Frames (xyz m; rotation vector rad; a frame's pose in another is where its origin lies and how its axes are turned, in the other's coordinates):
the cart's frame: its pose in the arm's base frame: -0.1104 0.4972 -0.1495 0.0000 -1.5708 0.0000
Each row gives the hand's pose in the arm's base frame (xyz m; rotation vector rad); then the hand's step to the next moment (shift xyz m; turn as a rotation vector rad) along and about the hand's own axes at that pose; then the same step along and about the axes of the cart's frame.
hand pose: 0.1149 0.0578 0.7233 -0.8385 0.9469 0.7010
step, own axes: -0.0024 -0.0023 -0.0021 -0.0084 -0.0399 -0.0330
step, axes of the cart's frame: 0.0021 -0.0033 0.0000 0.0085 -0.0493 -0.0156
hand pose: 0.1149 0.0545 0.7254 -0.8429 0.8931 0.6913
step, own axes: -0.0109 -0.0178 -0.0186 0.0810 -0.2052 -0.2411
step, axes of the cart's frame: 0.0086 -0.0265 -0.0022 -0.0905 -0.2939 -0.1105
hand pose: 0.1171 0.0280 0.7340 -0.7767 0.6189 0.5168
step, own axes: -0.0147 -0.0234 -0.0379 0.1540 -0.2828 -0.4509
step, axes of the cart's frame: 0.0001 -0.0463 0.0076 -0.2194 -0.4878 -0.1447
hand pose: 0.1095 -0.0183 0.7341 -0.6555 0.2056 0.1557
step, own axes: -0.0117 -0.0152 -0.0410 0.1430 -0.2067 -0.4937
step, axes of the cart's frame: -0.0200 -0.0381 0.0139 -0.2946 -0.4556 -0.1122
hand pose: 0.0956 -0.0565 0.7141 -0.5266 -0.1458 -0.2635
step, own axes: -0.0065 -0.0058 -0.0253 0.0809 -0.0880 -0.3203
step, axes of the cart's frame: -0.0202 -0.0164 0.0061 -0.2155 -0.2547 -0.0746
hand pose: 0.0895 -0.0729 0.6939 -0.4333 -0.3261 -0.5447
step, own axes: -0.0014 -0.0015 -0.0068 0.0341 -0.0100 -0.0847
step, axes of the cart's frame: -0.0060 -0.0038 0.0007 -0.0559 -0.0626 -0.0374
